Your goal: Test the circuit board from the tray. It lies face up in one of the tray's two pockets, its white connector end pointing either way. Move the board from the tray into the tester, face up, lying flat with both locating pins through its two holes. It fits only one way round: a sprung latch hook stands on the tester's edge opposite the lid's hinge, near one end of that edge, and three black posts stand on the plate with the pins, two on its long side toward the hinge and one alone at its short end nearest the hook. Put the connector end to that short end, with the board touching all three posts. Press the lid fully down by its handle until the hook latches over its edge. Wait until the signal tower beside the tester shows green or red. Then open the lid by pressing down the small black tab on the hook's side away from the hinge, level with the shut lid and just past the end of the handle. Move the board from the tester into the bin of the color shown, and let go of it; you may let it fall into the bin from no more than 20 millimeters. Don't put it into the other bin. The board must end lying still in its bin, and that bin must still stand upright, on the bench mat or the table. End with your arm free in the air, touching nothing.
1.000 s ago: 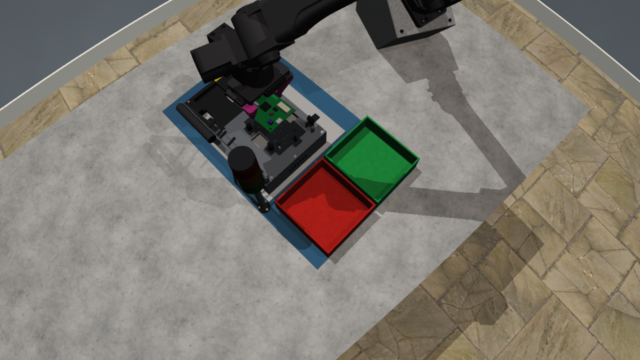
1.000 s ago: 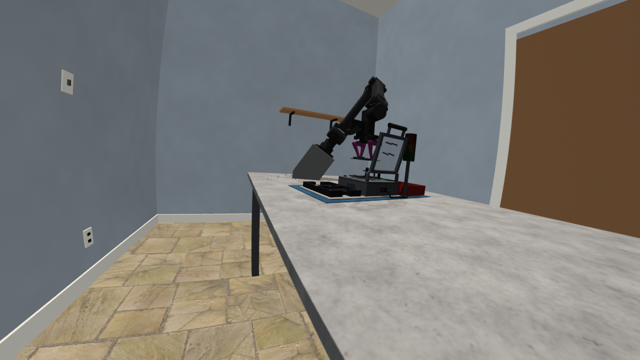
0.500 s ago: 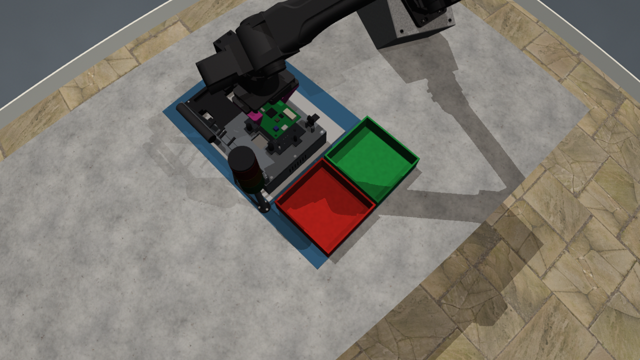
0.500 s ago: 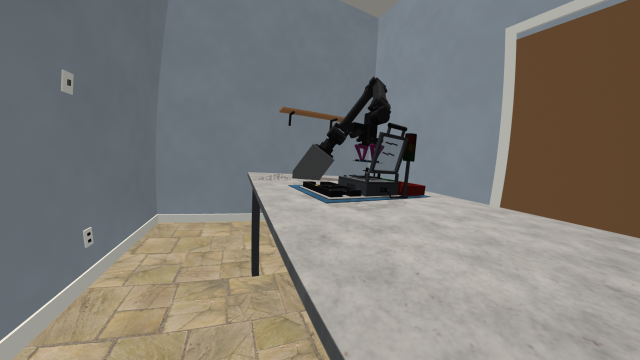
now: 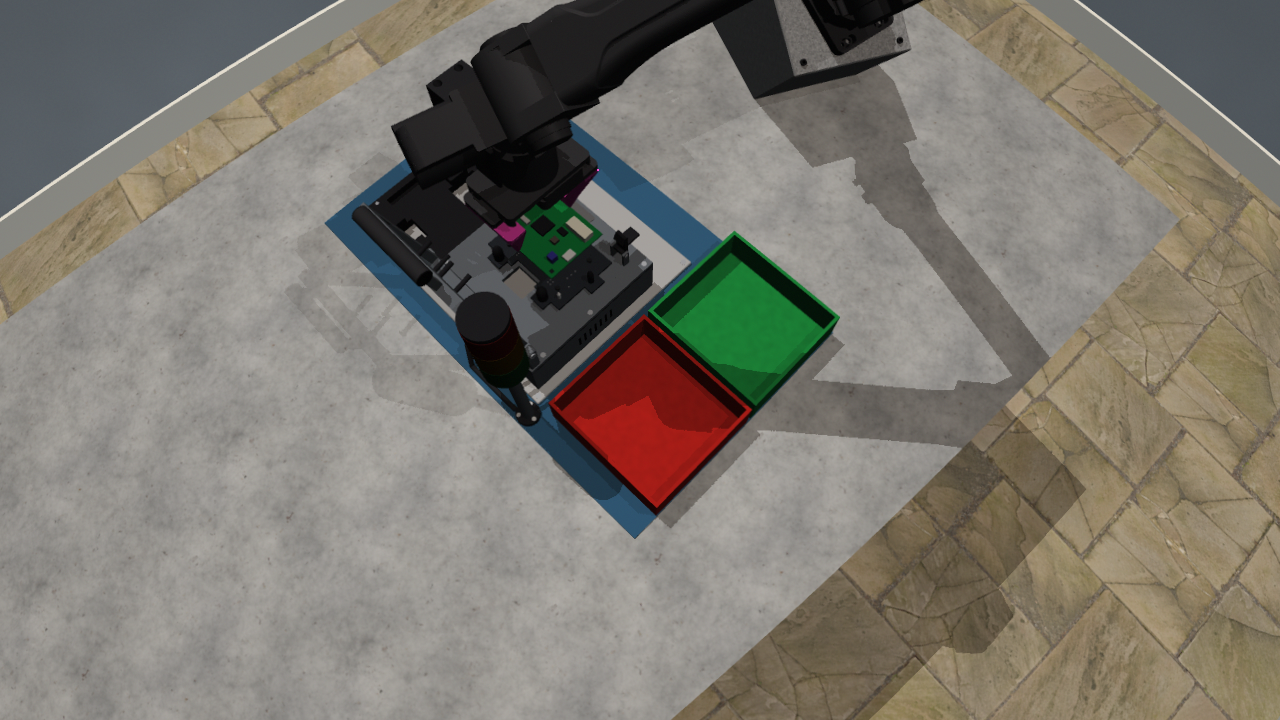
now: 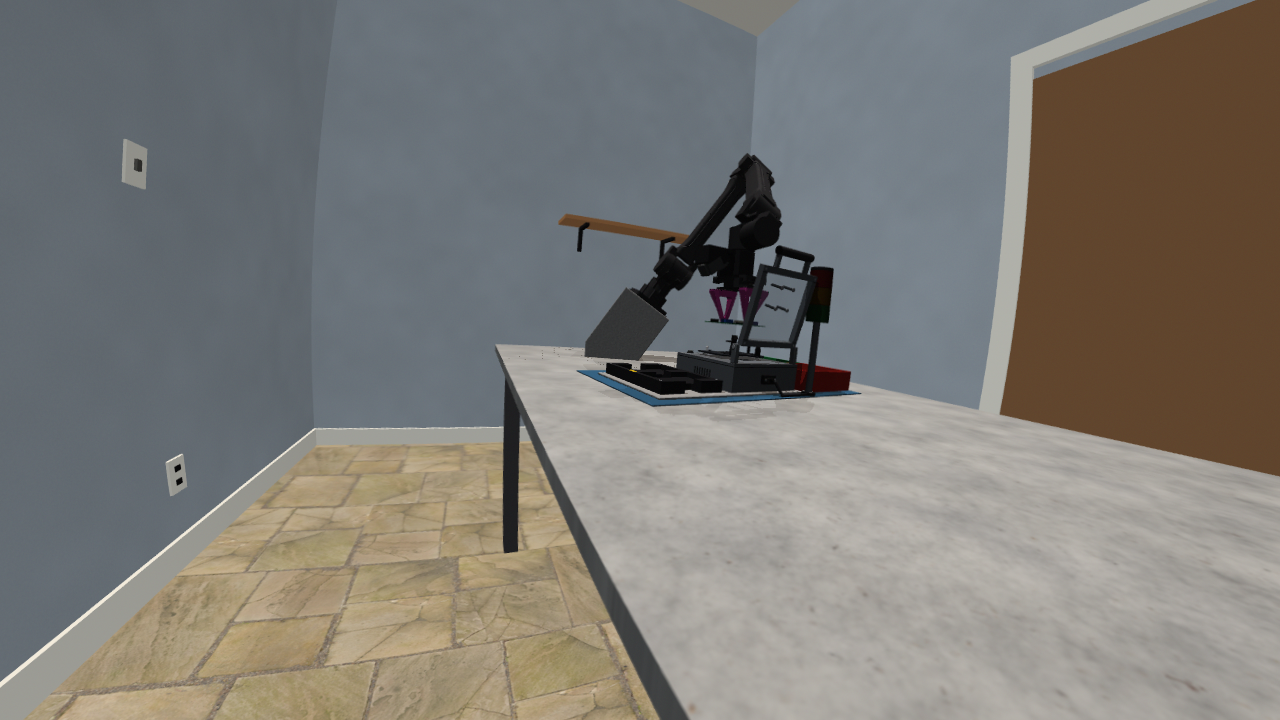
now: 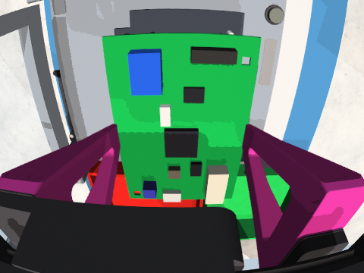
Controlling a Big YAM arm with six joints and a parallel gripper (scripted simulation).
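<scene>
Now: the tester plate 7 cm below my hand and 1 cm to the left of it. From my hand the other things lie so: clear lid (12 cm ahead, 5 cm above, 3 cm to the left); then green circuit board (right at my hand); then latch hook (8 cm behind, 5 cm below, 4 cm to the left).
</scene>
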